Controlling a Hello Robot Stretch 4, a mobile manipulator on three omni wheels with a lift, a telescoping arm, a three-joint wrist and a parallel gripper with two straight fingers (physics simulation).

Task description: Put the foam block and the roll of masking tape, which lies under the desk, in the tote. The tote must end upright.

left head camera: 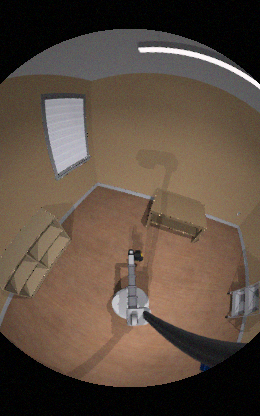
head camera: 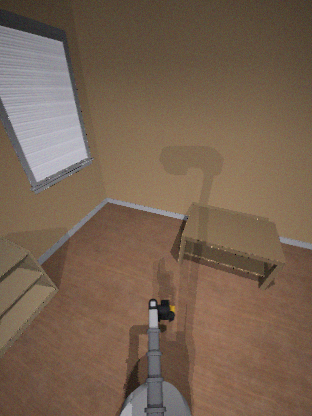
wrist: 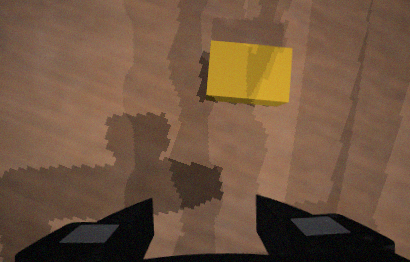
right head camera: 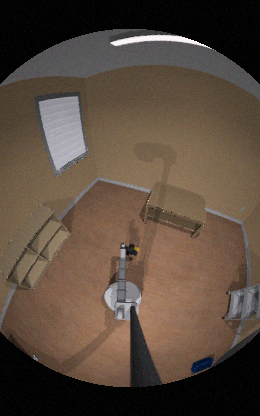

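Observation:
The yellow foam block lies on the floor, beyond the fingertips and a little right of centre in the wrist view. My gripper is open and empty, with the block outside its fingers; it partly hides the block in the head views. The blue tote stands on the floor at the lower right of the right head view; the mast hides most of it in the left head view. The masking tape does not show distinctly in any view.
A brown desk stands by the far wall, ahead and right. A shelf unit stands at the left. A grey-white cart stands at the right wall. A small pale thing shows at the lower left.

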